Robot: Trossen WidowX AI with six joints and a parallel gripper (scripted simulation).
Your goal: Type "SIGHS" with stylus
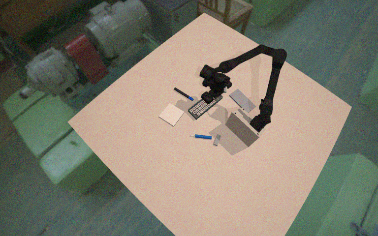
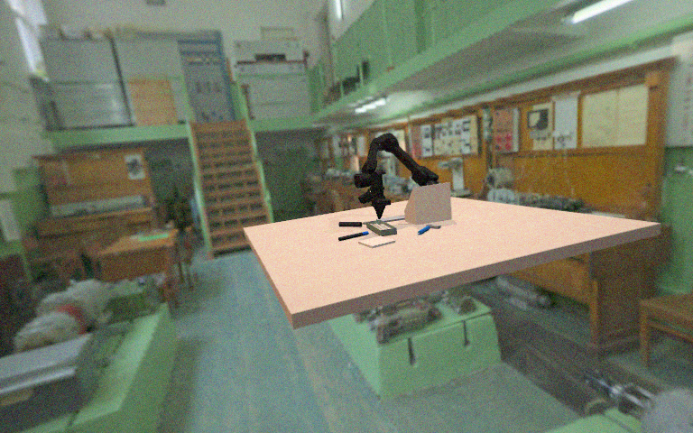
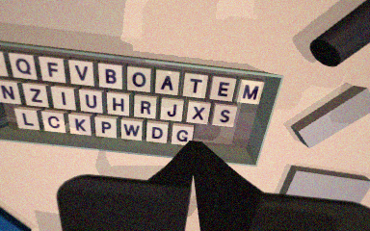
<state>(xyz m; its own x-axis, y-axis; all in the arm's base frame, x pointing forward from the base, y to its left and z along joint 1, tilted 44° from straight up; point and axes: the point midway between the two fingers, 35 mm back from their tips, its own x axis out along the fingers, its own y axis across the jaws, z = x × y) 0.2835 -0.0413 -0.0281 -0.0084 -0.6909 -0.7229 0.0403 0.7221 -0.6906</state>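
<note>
Now: the stylus 230 mm to the left of my gripper tip, 90 mm behind it and 30 mm below it. From my gripper tip the other things lie so: grey plate (130 mm to the right, 120 mm behind, 40 mm below); small grey block (180 mm behind, 170 mm to the left, 40 mm below); pen (130 mm ahead, 100 mm to the left, 30 mm below).
</note>
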